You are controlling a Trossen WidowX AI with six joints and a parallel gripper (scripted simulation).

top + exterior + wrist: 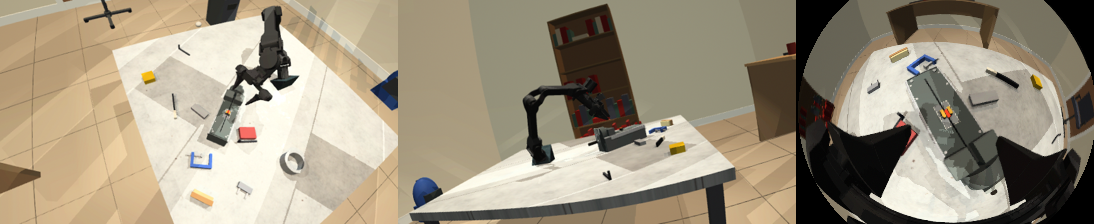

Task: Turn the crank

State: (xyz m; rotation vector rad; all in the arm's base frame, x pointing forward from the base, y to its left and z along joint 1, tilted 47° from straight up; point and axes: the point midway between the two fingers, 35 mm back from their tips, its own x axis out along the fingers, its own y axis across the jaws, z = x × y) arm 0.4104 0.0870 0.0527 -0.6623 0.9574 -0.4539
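Now: gripper tip 10 cm past the crank handle, 10 cm above it and 9 cm to the left of it. From my gripper tip the other things lie so: grey block: 15 cm below, 13 cm ahead, 9 cm to the right; then red pointer: 7 cm below, 5 cm ahead, 1 cm to the left; then red block: 14 cm below, 13 cm to the left.
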